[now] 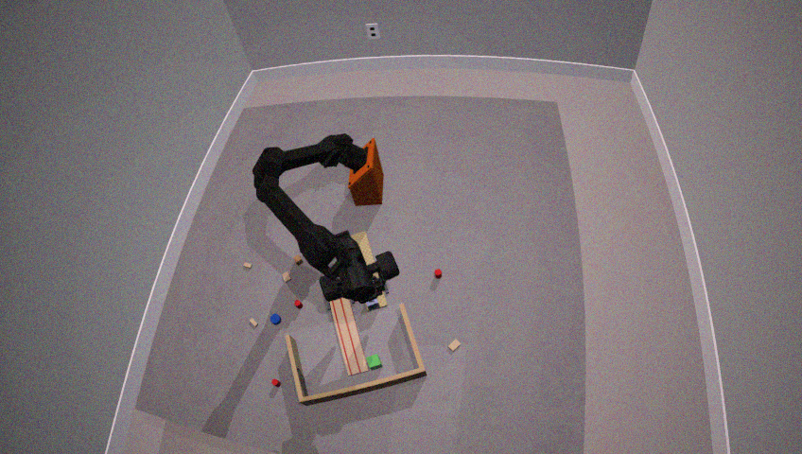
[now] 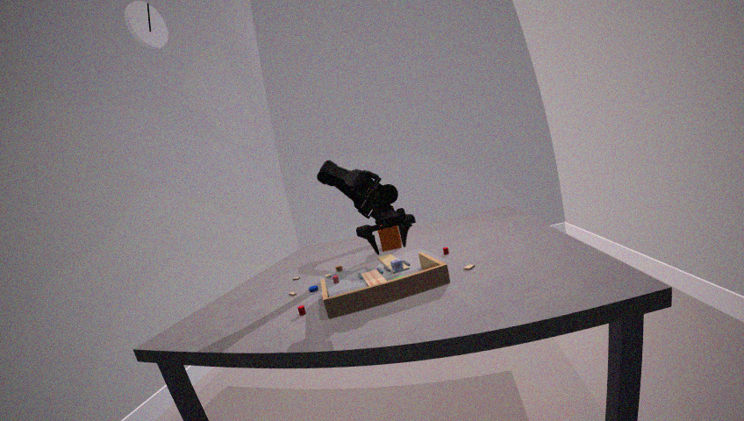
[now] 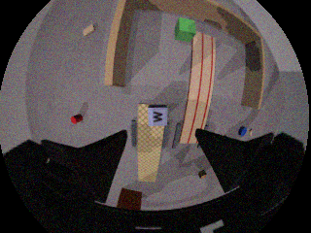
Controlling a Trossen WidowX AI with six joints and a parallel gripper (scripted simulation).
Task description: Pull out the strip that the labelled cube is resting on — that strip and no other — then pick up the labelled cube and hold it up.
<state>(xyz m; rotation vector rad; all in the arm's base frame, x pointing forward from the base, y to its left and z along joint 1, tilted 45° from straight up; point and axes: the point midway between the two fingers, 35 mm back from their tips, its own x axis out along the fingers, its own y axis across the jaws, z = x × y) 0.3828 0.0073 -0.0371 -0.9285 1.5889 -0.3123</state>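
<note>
Now: gripper tip 50 mm above the labelled cube, 10 mm to the right of it and 10 mm short of it. From my gripper tip the other things lie so: checked tan strip: 100 mm behind, 70 mm below, 20 mm to the right; then blue disc: 270 mm to the right, 60 mm below, 60 mm ahead.
</note>
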